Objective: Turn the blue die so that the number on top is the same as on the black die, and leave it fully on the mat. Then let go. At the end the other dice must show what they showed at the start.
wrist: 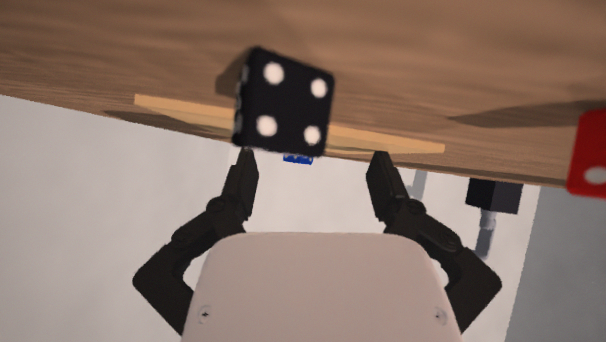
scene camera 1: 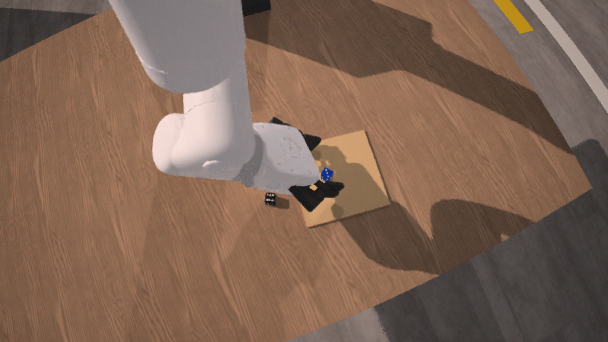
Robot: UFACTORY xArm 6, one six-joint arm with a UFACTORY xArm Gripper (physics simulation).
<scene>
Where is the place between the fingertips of my gripper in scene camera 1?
At 326,166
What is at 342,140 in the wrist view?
A tan mat.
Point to a black die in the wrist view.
282,105
</scene>
